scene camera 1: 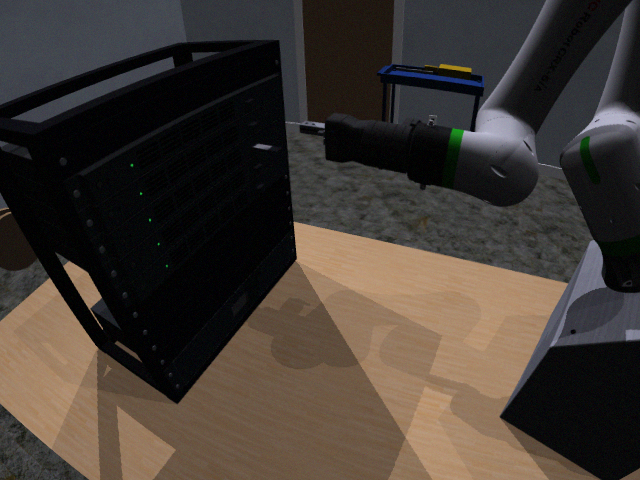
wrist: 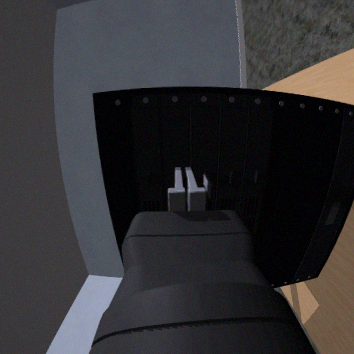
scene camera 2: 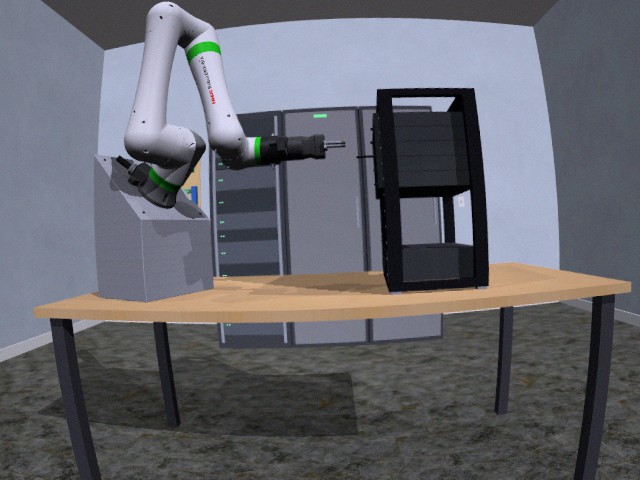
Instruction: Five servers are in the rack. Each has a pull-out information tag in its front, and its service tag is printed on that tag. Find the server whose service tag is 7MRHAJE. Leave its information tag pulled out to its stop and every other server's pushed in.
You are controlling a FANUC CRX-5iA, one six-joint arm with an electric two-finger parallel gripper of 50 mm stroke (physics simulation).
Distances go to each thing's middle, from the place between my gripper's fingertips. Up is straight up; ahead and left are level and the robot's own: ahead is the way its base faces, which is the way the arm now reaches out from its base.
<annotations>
Now: hand 25 cm short of the black rack (scene camera 1: 150,188), 15 cm above it and 6 cm to the right of it.
</annotations>
